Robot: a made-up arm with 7 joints.
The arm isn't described. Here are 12 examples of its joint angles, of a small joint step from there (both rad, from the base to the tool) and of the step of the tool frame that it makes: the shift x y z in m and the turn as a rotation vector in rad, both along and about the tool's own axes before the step.
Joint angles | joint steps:
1: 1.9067 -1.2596 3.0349 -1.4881 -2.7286 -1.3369 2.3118 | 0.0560 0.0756 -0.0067 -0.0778 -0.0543 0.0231 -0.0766
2: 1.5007 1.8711 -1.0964 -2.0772 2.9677 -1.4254 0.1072 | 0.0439 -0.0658 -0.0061 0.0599 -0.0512 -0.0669 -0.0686
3: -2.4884 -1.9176 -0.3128 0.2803 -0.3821 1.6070 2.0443 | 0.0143 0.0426 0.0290 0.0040 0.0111 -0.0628 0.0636
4: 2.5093 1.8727 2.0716 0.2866 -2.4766 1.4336 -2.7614 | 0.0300 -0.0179 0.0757 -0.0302 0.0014 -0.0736 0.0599
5: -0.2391 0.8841 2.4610 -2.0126 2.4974 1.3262 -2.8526 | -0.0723 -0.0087 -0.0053 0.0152 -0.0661 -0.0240 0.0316
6: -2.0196 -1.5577 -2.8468 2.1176 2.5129 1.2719 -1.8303 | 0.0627 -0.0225 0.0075 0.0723 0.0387 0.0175 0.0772
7: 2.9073 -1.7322 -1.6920 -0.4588 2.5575 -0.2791 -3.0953 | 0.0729 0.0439 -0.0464 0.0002 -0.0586 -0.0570 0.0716
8: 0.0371 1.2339 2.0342 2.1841 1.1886 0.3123 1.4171 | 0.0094 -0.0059 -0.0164 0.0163 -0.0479 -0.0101 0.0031
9: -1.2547 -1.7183 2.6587 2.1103 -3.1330 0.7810 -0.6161 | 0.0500 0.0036 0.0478 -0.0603 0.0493 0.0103 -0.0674
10: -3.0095 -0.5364 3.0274 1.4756 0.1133 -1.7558 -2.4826 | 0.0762 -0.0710 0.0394 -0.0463 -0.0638 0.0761 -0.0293
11: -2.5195 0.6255 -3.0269 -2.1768 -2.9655 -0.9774 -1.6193 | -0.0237 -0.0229 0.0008 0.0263 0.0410 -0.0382 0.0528
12: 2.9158 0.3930 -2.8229 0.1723 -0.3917 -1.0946 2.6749 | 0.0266 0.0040 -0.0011 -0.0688 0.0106 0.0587 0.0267
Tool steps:
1: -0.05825 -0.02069 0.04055 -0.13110 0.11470 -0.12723
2: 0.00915 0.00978 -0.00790 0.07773 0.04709 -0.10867
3: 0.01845 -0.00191 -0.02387 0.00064 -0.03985 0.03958
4: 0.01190 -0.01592 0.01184 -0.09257 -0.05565 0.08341
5: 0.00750 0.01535 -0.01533 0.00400 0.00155 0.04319
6: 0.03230 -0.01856 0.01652 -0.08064 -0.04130 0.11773
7: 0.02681 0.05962 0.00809 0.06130 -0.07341 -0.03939
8: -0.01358 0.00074 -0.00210 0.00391 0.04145 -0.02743
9: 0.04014 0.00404 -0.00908 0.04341 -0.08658 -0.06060
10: -0.05825 -0.03001 0.01886 -0.00262 0.13357 0.09051
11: 0.01296 -0.02471 -0.00611 -0.08854 -0.05232 0.08624
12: 0.00184 0.02405 -0.01842 0.04623 0.01187 0.01446
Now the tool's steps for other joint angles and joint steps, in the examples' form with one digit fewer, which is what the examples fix.
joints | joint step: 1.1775 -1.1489 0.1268 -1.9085 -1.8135 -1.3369 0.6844 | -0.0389 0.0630 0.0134 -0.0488 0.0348 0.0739 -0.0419
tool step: -0.0123 -0.0043 -0.0001 -0.0885 -0.0267 -0.0072
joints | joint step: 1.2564 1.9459 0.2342 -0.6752 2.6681 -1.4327 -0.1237 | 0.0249 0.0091 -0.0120 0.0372 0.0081 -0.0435 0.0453
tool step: -0.0135 -0.0246 -0.0090 -0.0171 0.0747 -0.0032
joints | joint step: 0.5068 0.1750 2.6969 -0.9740 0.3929 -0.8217 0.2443 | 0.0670 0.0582 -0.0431 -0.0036 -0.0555 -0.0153 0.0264
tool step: -0.0250 0.0002 -0.0276 0.0595 0.0627 -0.0386
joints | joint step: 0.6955 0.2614 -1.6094 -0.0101 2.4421 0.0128 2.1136 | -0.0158 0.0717 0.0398 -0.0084 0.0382 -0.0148 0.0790
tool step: -0.0508 -0.0086 0.0020 0.0001 0.0622 0.1431
